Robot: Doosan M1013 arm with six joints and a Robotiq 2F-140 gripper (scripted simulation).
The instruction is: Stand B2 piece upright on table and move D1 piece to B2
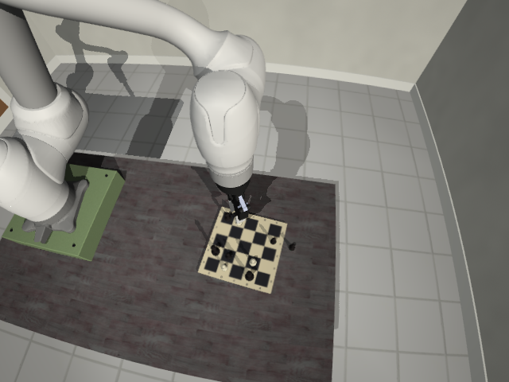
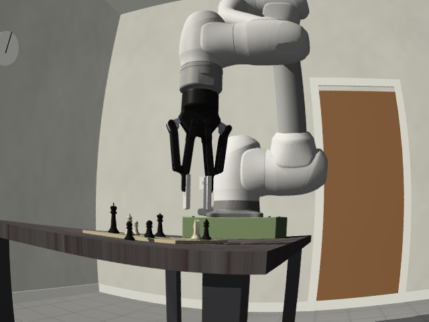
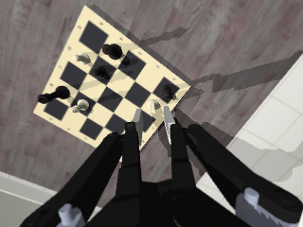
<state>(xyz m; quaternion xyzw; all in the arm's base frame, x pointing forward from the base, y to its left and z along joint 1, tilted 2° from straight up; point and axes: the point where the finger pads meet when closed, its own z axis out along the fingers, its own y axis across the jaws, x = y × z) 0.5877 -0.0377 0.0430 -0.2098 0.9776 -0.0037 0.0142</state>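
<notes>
Now: the chessboard 100 mm below my hand, 80 mm to the right of it and 20 mm ahead of it. Round my hand: white pawn (140 mm to the right, 80 mm below, 40 mm behind).
</notes>
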